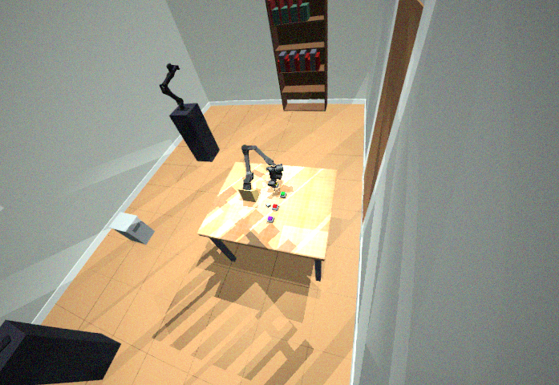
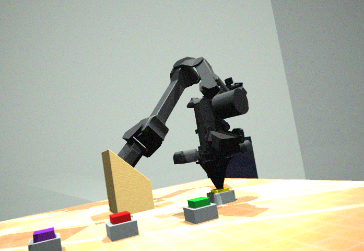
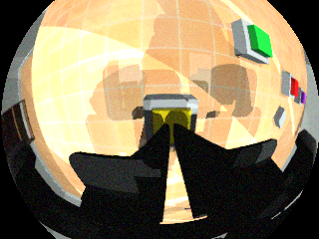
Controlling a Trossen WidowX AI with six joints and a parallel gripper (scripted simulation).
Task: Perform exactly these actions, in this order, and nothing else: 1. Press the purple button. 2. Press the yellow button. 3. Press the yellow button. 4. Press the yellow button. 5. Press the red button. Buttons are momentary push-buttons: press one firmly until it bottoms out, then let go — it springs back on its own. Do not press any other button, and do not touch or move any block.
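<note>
My gripper tip is right at the yellow button. From my gripper tip the other things lie so: red button (60 mm ahead, 250 mm to the right); then purple button (50 mm ahead, 380 mm to the right); then green button (100 mm ahead, 110 mm to the right).
</note>
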